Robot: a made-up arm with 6 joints. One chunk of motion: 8 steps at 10 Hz.
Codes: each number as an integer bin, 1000 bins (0 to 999) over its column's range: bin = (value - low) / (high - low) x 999, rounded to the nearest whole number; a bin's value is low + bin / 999 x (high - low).
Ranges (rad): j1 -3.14..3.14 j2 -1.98..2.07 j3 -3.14..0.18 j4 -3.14..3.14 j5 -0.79..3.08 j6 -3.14..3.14
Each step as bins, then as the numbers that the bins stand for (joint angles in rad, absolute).
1 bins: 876 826 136 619 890 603
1 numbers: 2.3668 1.3686 -2.6880 0.7512 2.6577 0.6506
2 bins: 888 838 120 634 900 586
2 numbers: 2.4422 1.4173 -2.7412 0.8455 2.6965 0.5438
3 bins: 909 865 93 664 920 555
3 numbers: 2.5742 1.5268 -2.8309 1.0341 2.7740 0.3489
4 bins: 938 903 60 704 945 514
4 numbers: 2.7565 1.6808 -2.9406 1.2855 2.8708 0.0912
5 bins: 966 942 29 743 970 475
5 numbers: 2.9326 1.8389 -3.0436 1.5307 2.9677 -0.1540
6 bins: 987 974 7 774 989 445
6 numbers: 3.0646 1.9686 -3.1167 1.7256 3.0413 -0.3426
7 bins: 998 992 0 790 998 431
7 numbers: 3.1337 2.0416 -3.1400 1.8262 3.0761 -0.4306
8 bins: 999 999 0 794 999 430
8 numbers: 3.1400 2.0700 -3.1400 1.8513 3.0800 -0.4369
